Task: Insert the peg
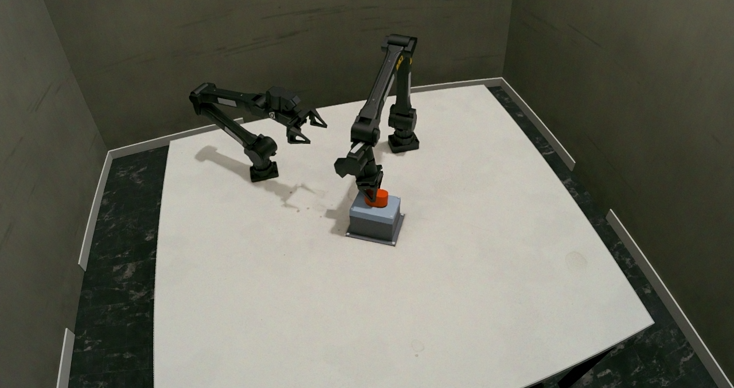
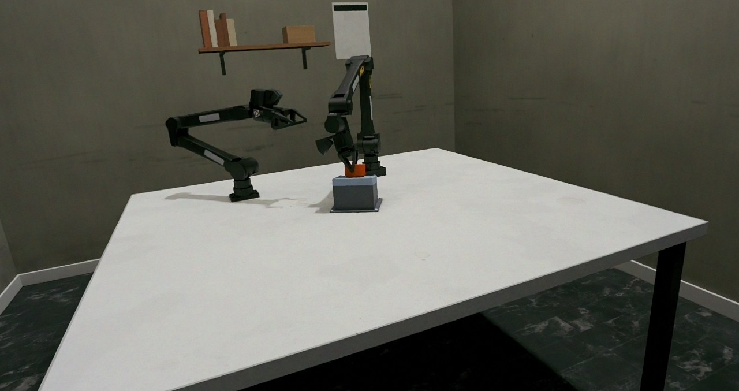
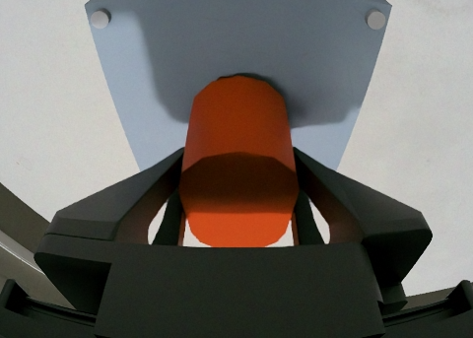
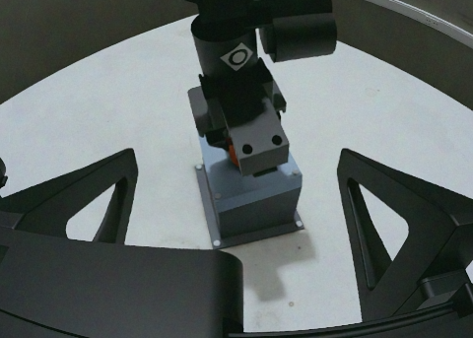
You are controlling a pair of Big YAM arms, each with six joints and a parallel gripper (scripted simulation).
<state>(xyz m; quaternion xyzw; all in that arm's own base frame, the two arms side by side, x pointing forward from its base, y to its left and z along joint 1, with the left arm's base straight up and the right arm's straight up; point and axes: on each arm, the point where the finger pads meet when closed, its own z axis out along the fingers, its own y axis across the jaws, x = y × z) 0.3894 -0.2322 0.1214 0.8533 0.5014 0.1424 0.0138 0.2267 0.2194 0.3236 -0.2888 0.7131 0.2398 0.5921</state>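
The orange peg lies 20 mm below my left hand and 10 mm ahead of it. Also, from my left hand: plate 40 mm below, 10 mm ahead; then dark grey box 90 mm below, 10 mm ahead.
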